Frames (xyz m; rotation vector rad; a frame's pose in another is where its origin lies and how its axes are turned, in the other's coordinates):
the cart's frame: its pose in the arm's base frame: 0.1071 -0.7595 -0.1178 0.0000 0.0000 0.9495
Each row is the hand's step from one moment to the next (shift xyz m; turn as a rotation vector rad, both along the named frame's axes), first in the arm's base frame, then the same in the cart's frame.
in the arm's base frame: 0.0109 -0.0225 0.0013 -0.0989 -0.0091 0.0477
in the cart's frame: -0.0120 -0.0220 0.0013 -0.0650 0.0751 0.0477
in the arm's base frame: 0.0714 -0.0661 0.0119 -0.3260 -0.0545 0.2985
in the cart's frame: -0.0122 -0.0965 0.0119 -0.2341 0.2334 0.2985
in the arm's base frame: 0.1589 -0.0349 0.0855 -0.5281 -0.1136 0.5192
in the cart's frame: 0.0641 -0.1495 0.0855 -0.3998 0.3633 0.5192
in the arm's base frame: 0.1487 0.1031 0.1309 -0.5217 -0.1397 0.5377
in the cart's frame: 0.1704 -0.0609 0.1309 -0.4173 0.3429 0.5377
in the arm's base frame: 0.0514 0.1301 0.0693 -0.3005 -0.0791 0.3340
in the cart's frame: 0.1357 0.0339 0.0693 -0.2392 0.1983 0.3340
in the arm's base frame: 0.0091 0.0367 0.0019 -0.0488 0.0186 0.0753
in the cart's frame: 0.0351 0.0140 0.0019 -0.0133 0.0505 0.0753
